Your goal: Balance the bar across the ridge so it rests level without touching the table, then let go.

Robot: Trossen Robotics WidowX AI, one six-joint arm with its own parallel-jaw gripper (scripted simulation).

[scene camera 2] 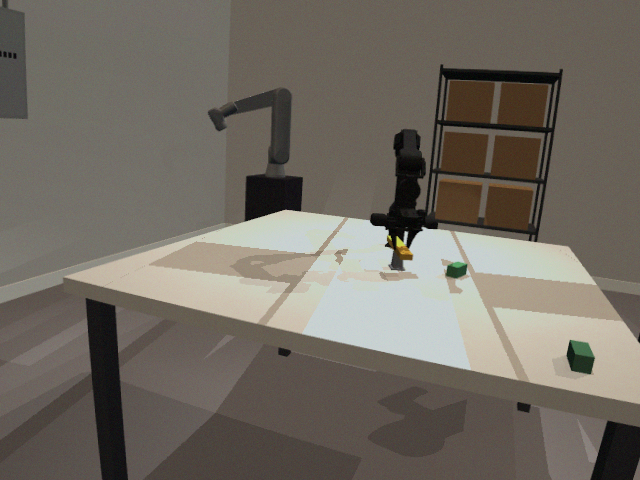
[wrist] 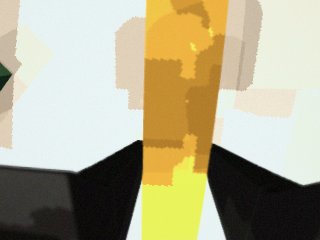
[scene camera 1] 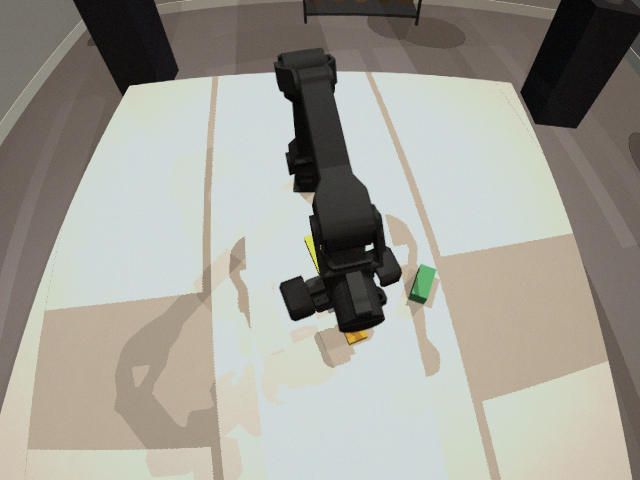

Path:
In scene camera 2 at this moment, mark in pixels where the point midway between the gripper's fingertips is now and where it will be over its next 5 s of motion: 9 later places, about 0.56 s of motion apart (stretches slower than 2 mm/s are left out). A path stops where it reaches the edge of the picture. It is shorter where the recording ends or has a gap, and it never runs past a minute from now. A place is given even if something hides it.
My gripper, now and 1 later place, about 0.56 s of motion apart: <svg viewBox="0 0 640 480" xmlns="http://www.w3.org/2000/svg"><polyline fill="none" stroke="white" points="400,250 404,218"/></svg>

